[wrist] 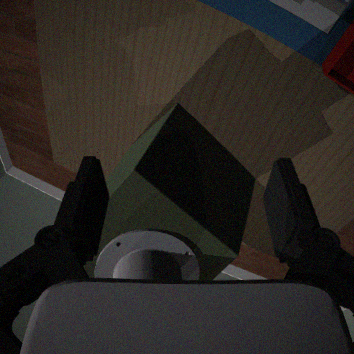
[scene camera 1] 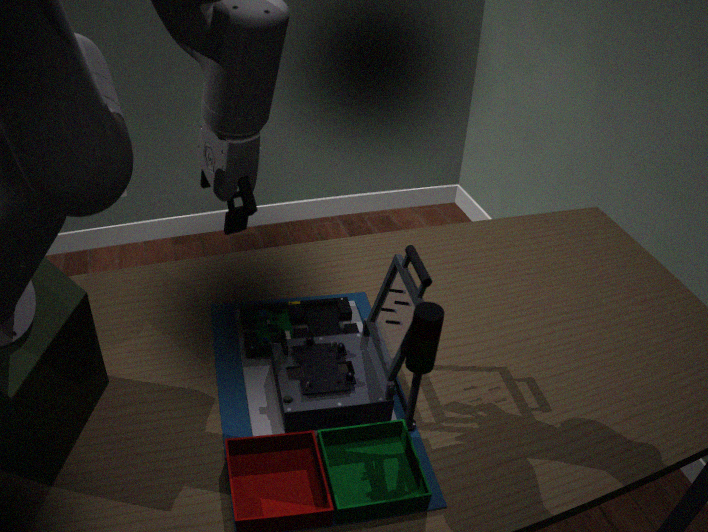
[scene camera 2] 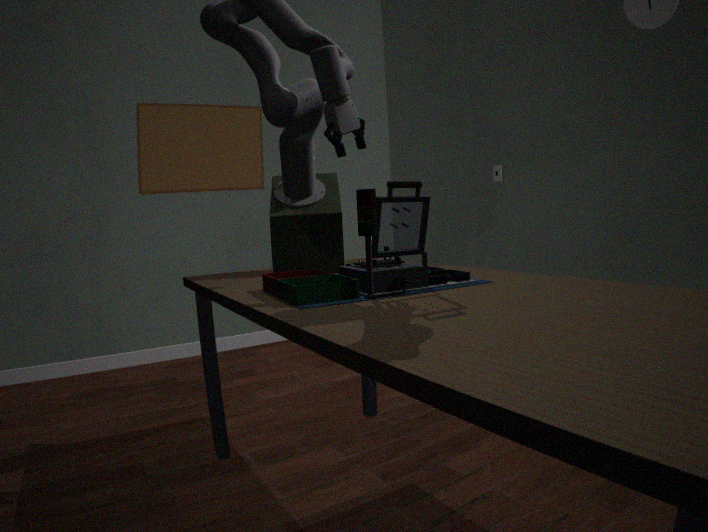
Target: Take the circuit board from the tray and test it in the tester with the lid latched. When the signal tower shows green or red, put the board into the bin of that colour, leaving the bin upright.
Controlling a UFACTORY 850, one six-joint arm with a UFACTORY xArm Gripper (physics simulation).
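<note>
The green circuit board [scene camera 1: 280, 322] lies in the dark tray at the back left of the blue mat, partly in shade. The tester [scene camera 1: 337, 413] [scene camera 2: 400, 278] stands in front of it, its lid [scene camera 1: 383, 291] [scene camera 2: 425, 228] raised open. The signal tower [scene camera 1: 424, 337] [scene camera 2: 366, 212] is dark, with no lamp plainly lit. The red bin [scene camera 1: 280, 486] [scene camera 2: 273, 281] [wrist: 345, 62] and green bin [scene camera 1: 374, 474] [scene camera 2: 314, 291] stand upright side by side in front. My gripper [scene camera 1: 223, 207] [scene camera 2: 351, 149] [wrist: 186, 176] is open and empty, high above the table's back left, away from the board.
The blue mat [scene camera 1: 228, 371] [scene camera 2: 331, 303] [wrist: 280, 32] lies under the tray, tester and bins. The green robot pedestal [scene camera 1: 62, 354] [scene camera 2: 306, 240] [wrist: 195, 175] is at the left. The raised lid and the tower stand tall at the tester's right side.
</note>
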